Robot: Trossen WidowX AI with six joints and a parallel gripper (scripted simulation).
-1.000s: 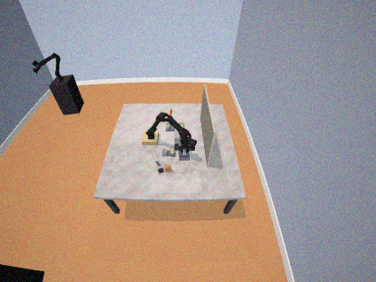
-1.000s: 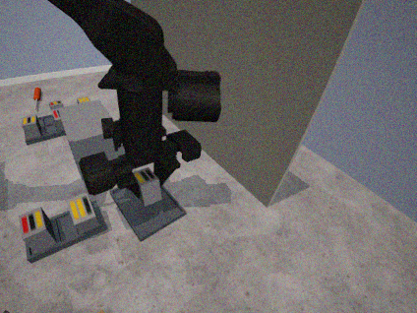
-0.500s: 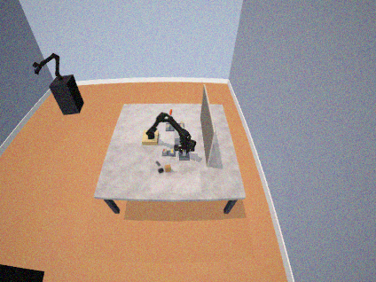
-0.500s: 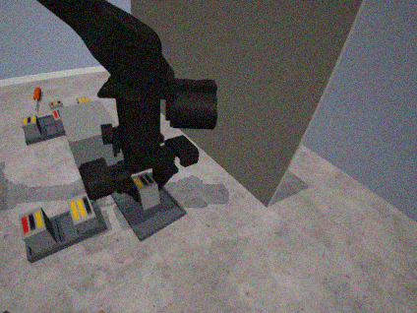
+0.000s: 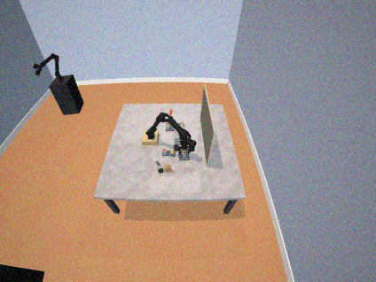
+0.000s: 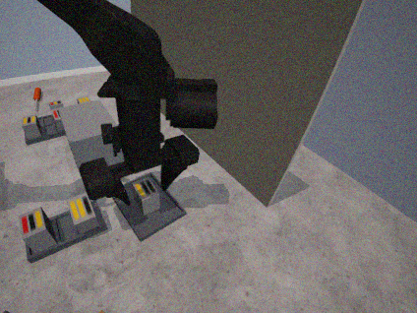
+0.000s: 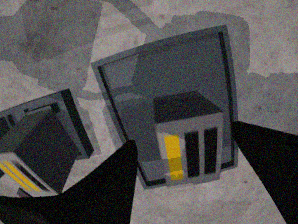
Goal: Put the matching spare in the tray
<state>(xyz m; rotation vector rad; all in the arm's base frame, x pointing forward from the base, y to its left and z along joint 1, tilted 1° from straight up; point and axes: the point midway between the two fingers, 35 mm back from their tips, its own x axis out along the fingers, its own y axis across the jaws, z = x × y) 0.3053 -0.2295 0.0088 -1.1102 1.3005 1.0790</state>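
Now: gripper tip 2 cm above the flat grey tray. Round my gripper tip: mounted unit: 2 cm behind, 22 cm to the left, 3 cm above; grey-brown panel: 23 cm ahead, 18 cm to the left, 20 cm above.
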